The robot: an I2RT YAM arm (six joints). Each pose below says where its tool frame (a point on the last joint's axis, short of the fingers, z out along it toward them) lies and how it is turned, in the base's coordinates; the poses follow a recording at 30 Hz.
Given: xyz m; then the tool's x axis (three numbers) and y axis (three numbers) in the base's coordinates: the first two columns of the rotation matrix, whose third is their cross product.
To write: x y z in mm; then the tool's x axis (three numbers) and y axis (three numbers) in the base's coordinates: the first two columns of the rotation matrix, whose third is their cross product. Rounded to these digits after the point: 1 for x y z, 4 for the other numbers.
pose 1, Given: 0.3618 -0.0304 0.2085 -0.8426 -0.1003 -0.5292 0.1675 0.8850 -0.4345
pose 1, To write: 361.8 -30.4 208.5 -0.8426 -0.1003 -0.5292 0.1675 0.8850 -0.4345
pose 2, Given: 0.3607 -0.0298 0.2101 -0.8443 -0.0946 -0.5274 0.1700 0.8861 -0.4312
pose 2, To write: 360.7 -29.8 210.1 -0.8443 -0.0946 -0.5274 0.1700 0.8861 -0.4312
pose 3, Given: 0.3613 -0.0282 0.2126 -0.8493 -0.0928 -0.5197 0.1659 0.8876 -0.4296
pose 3, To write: 361.3 -28.2 212.6 -0.8493 -0.0928 -0.5197 0.1659 0.8876 -0.4296
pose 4, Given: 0.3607 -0.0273 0.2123 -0.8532 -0.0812 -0.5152 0.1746 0.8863 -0.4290
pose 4, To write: 360.7 -27.3 212.3 -0.8532 -0.0812 -0.5152 0.1746 0.8863 -0.4290
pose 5, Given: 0.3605 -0.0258 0.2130 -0.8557 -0.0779 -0.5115 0.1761 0.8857 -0.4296
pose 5, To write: 360.5 -25.8 213.0 -0.8557 -0.0779 -0.5115 0.1761 0.8857 -0.4296
